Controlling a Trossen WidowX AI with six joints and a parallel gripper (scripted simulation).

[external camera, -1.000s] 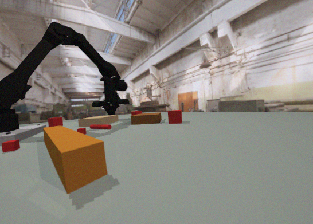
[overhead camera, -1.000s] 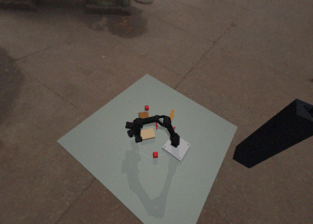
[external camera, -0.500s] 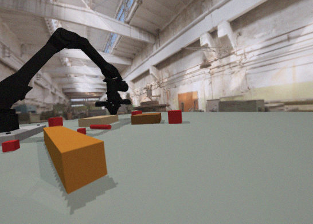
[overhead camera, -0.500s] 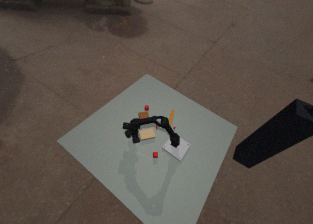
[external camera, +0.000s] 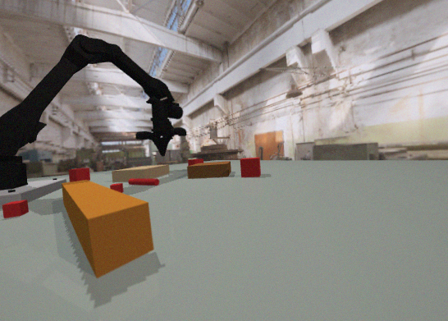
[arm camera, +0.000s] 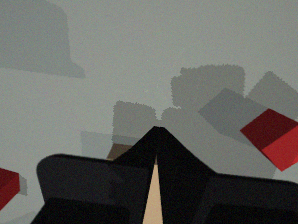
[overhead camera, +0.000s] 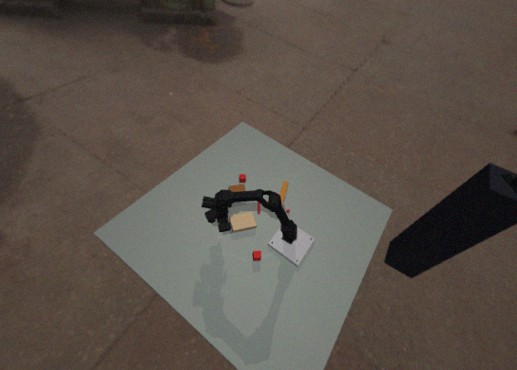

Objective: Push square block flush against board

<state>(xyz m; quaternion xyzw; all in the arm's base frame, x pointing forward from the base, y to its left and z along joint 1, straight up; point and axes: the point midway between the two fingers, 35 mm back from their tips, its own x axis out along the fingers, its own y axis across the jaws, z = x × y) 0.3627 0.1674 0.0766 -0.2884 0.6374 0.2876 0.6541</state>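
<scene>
My gripper tip is 90 mm past the light tan square block, 100 mm to the left of it and 50 mm above it. From my gripper tip the other things lie so: flat brown square block: 60 mm ahead, 260 mm to the right, 50 mm below; orange board: 190 mm behind, 410 mm to the right, 50 mm below.
</scene>
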